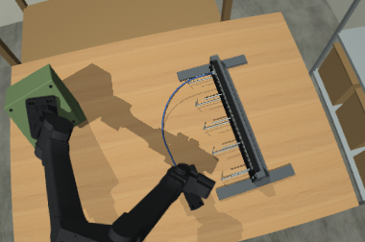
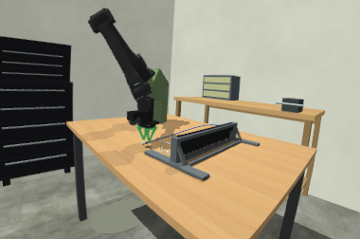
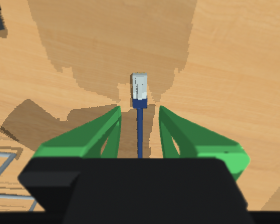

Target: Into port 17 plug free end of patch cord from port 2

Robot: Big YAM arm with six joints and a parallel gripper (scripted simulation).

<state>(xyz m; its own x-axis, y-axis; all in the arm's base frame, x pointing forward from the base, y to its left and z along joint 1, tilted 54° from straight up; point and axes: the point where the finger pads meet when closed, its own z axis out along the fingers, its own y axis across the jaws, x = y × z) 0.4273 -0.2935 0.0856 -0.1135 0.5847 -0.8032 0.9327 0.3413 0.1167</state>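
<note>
Now: hand 2 cm to the left of the plug and 2 cm above it.
</note>
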